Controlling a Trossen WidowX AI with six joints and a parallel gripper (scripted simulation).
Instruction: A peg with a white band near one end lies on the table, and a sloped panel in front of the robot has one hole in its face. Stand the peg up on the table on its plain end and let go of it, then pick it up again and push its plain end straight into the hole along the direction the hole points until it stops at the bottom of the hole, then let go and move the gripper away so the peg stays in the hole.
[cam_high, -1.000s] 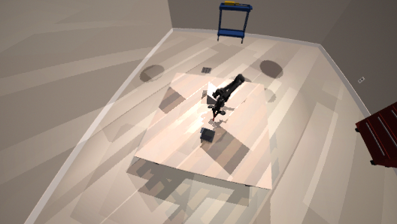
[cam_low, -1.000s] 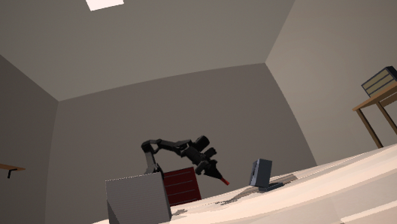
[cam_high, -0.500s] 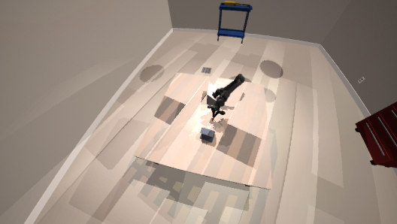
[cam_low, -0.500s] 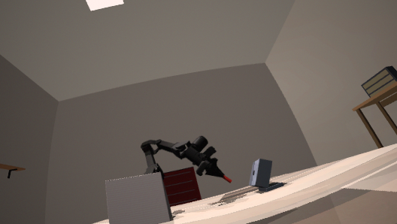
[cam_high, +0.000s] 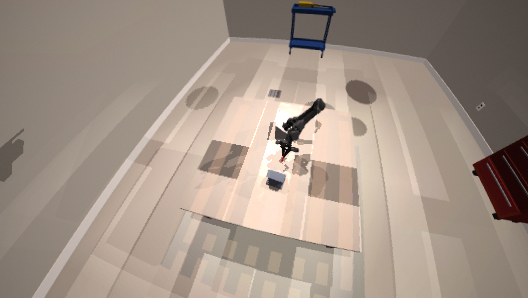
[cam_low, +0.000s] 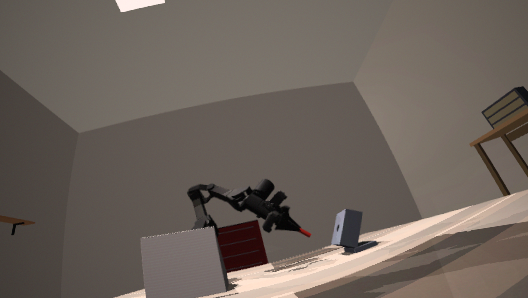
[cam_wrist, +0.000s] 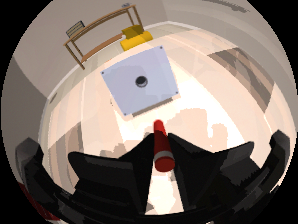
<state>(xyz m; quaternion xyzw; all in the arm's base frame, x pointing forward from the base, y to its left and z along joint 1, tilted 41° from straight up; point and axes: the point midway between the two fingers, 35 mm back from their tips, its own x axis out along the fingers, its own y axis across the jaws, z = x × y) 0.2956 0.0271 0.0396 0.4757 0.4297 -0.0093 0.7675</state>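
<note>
The grey-blue sloped panel lies 14 cm ahead of my gripper tip, 2 cm to the right of it and 5 cm below it. The rest, counted from my gripper tip: red peg 1 cm behind, 1 cm above.
</note>
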